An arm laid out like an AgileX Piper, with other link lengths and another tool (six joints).
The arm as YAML. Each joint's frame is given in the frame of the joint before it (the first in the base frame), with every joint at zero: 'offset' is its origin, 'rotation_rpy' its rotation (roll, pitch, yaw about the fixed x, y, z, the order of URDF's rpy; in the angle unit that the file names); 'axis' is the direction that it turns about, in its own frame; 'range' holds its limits. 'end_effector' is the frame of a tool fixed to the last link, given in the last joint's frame.
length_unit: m
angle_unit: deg
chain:
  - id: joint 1
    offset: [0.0, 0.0, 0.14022]
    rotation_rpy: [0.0, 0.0, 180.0]
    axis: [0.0, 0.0, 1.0]
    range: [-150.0, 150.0]
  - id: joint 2
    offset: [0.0, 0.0, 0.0]
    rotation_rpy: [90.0, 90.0, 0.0]
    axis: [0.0, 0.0, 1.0]
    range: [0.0, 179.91]
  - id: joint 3
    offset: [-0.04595, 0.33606, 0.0]
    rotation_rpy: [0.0, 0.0, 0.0]
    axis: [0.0, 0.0, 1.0]
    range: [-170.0, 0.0]
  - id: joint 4
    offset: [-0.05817, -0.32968, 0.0]
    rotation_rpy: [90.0, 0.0, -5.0]
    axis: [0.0, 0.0, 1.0]
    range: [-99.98, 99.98]
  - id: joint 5
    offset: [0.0, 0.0, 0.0]
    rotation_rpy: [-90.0, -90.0, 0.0]
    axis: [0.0, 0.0, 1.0]
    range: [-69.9, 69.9]
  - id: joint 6
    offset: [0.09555, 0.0, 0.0]
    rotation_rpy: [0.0, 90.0, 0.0]
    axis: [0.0, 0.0, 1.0]
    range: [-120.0, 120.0]
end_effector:
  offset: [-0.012, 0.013, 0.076]
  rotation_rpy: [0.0, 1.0, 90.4]
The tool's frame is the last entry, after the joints.
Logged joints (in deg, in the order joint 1, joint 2, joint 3, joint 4, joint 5, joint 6), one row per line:
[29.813 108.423 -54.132 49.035 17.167 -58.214]
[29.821 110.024 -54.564 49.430 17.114 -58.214]
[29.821 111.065 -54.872 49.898 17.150 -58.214]
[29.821 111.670 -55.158 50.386 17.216 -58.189]
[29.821 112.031 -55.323 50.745 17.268 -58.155]
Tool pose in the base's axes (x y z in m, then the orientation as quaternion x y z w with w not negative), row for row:
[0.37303 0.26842 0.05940 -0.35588 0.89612 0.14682 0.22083]
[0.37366 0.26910 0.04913 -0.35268 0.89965 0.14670 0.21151]
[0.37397 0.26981 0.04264 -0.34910 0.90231 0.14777 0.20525]
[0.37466 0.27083 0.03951 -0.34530 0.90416 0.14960 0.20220]
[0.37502 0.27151 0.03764 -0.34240 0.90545 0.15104 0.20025]
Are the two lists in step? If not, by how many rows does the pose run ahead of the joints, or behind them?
They are in step.
